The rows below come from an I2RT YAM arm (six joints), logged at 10 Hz.
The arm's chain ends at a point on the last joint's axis. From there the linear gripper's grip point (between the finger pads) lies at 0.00 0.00 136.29 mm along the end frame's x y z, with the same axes.
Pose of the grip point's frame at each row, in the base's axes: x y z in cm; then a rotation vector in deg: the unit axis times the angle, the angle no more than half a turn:
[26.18, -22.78, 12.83, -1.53, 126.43, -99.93]
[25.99, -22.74, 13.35, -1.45, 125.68, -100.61]
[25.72, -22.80, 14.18, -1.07, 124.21, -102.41]
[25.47, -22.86, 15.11, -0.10, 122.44, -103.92]
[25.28, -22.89, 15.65, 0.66, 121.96, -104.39]
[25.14, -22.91, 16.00, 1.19, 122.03, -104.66]
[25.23, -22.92, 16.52, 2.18, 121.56, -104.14]
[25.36, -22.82, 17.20, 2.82, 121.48, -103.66]
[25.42, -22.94, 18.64, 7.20, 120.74, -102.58]
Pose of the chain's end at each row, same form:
[22.57, -9.92, 15.53, -1.53, 126.43, -99.93]
[22.38, -9.84, 15.88, -1.45, 125.68, -100.61]
[22.18, -9.82, 16.34, -1.07, 124.21, -102.41]
[22.01, -9.80, 16.88, -0.10, 122.44, -103.92]
[21.90, -9.79, 17.30, 0.66, 121.96, -104.39]
[21.86, -9.78, 17.64, 1.19, 122.03, -104.66]
[21.94, -9.79, 18.14, 2.18, 121.56, -104.14]
[22.07, -9.70, 18.86, 2.82, 121.48, -103.66]
[22.41, -9.75, 20.32, 7.20, 120.74, -102.58]

